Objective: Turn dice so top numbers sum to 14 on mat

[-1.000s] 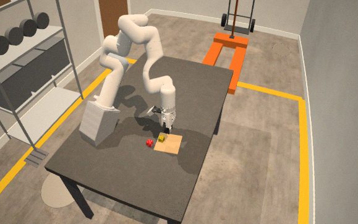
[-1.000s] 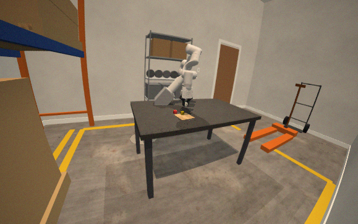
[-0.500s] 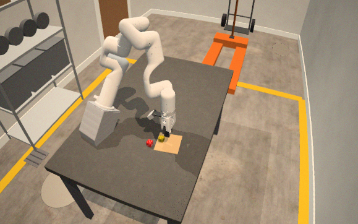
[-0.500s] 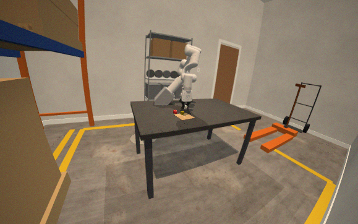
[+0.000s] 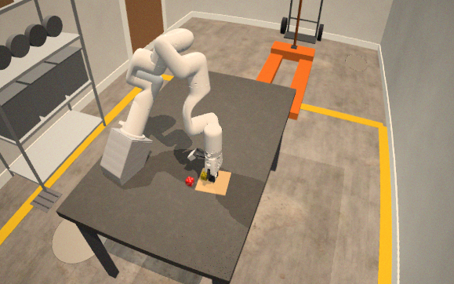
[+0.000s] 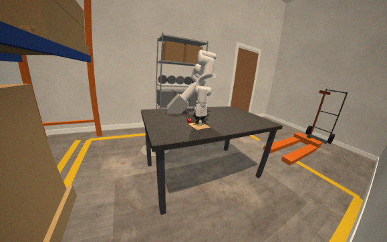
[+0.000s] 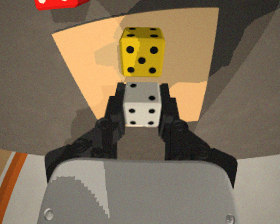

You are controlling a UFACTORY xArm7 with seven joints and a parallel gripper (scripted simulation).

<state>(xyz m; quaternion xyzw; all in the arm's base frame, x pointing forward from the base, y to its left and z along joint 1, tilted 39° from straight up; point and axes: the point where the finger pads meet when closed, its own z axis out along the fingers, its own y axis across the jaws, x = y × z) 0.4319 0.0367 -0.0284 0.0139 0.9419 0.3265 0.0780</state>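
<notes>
Now: hand 40 mm above the mat. From my hand the other things lie so: red die 90 mm behind, 60 mm to the right, 30 mm below; then yellow die 40 mm behind, 20 mm below; then white die 10 mm below.
</notes>
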